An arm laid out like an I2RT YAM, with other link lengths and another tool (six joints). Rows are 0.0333 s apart.
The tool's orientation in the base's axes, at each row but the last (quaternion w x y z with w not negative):
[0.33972 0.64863 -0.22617 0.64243]
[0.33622 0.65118 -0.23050 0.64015]
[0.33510 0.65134 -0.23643 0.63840]
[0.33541 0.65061 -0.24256 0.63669]
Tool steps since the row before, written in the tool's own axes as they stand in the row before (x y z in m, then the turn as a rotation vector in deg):
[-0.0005 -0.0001 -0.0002 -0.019 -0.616 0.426]
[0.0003 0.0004 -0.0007 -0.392 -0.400 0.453]
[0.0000 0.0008 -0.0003 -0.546 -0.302 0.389]
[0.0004 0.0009 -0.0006 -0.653 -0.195 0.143]
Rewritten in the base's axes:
[-0.0001 0.0001 -0.0005 0.738 0.097 -0.087]
[-0.0007 0.0003 0.0003 0.571 -0.116 -0.424]
[-0.0008 -0.0003 0.0001 0.444 -0.152 -0.566]
[-0.0010 -0.0001 0.0005 0.193 -0.051 -0.667]

